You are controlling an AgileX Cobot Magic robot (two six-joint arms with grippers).
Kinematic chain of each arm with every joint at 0, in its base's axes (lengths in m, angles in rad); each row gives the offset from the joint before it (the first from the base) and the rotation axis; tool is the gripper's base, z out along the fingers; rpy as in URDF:
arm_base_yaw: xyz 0 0 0.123 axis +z
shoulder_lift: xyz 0 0 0 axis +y
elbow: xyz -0.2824 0 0.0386 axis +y
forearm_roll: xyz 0.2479 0 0.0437 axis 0.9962 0 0.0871
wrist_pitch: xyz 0 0 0 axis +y
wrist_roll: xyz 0.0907 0 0.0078 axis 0.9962 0 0.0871
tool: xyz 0 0 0 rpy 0 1.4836 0
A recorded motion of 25 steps. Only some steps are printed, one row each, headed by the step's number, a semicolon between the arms.
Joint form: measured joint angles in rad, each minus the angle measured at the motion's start. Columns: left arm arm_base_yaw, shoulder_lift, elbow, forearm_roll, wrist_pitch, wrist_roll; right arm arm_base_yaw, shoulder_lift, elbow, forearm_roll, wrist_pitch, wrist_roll.
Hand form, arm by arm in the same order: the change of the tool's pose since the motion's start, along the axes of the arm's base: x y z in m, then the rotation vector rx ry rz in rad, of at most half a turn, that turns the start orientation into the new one. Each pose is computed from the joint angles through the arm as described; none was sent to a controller.
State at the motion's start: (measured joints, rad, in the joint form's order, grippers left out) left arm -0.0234 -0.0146 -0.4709 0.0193 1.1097 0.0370; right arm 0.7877 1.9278 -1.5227 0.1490 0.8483 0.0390
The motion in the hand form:
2: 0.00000 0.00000 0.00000 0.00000 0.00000 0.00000; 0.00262 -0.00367 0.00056 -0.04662 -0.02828 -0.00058
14: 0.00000 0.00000 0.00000 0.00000 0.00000 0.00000; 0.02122 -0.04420 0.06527 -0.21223 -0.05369 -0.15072
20: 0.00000 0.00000 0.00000 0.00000 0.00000 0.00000; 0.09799 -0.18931 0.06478 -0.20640 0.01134 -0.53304
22: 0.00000 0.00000 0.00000 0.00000 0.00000 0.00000; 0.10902 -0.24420 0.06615 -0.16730 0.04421 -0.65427
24: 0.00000 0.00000 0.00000 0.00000 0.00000 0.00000; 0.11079 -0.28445 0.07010 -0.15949 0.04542 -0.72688
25: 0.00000 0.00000 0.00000 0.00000 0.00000 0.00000; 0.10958 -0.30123 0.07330 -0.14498 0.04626 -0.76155
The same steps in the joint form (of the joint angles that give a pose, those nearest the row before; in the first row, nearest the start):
2: 0.0000 0.0000 0.0000 0.0000 0.0000 0.0000; 0.0000 0.0000 -0.0059 -0.0666 0.0169 0.0252
14: 0.0000 0.0000 0.0000 0.0000 0.0000 0.0000; -0.0681 -0.0490 -0.2011 -0.2526 0.3527 0.1472
20: 0.0000 0.0000 0.0000 0.0000 0.0000 0.0000; -0.4884 -0.0490 -0.2011 -0.2161 0.3610 0.1080
22: 0.0000 0.0000 0.0000 0.0000 0.0000 0.0000; -0.6397 -0.0531 -0.2010 -0.1631 0.3630 0.0751
24: 0.0000 0.0000 0.0000 0.0000 0.0000 0.0000; -0.7438 -0.0632 -0.2010 -0.1490 0.3657 0.0411
25: 0.0000 0.0000 0.0000 0.0000 0.0000 0.0000; -0.7894 -0.0713 -0.2010 -0.1333 0.3669 0.0287

